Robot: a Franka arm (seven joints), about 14 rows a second.
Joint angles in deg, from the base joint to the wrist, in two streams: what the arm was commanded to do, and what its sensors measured. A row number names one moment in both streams.
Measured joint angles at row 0:
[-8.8 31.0 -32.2 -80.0 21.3 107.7 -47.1]
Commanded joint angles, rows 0 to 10:
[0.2 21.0 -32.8 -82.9 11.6 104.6 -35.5]
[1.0 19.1 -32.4 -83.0 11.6 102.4 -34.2]
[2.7 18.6 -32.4 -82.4 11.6 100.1 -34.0]
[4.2 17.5 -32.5 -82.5 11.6 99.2 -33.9]
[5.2 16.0 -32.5 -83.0 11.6 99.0 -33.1]
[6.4 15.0 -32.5 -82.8 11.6 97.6 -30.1]
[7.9 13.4 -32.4 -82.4 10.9 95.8 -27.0]
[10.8 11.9 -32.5 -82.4 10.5 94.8 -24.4]
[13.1 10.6 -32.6 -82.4 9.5 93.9 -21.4]
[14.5 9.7 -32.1 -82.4 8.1 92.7 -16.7]
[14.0 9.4 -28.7 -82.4 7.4 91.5 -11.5]
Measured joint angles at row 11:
[12.2 12.4 -31.6 -80.7 10.1 93.4 -19.7]
